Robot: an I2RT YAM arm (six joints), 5 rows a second.
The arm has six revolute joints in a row. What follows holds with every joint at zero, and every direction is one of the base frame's. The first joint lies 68 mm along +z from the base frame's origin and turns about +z. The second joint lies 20 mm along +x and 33.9 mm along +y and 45.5 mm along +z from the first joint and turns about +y. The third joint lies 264 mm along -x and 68.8 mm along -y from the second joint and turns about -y. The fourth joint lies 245 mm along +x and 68.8 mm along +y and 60 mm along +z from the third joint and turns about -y. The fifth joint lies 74 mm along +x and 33.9 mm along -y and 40.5 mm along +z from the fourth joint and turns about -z. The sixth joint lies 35.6 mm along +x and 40.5 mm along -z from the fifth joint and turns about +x. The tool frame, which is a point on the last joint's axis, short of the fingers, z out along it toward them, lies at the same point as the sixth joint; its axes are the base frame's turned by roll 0, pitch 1.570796 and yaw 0 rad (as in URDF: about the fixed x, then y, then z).
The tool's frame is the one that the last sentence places.
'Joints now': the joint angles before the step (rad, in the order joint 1, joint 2, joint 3, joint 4, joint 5, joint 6). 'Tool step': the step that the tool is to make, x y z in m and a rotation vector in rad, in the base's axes. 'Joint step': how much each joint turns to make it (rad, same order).
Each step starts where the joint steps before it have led.
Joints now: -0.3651 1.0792 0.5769 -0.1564 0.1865 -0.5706
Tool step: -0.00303 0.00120 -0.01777 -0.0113 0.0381 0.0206
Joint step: 0.0000 0.0167 -0.0565 0.0476 -0.0011 -0.0323
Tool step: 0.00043 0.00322 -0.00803 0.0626 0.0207 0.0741
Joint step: 0.0000 0.0175 -0.0097 -0.0132 -0.0895 -0.0091
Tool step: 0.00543 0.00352 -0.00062 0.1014 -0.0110 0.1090
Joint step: 0.0000 0.0259 0.0200 -0.0201 -0.1470 -0.0003
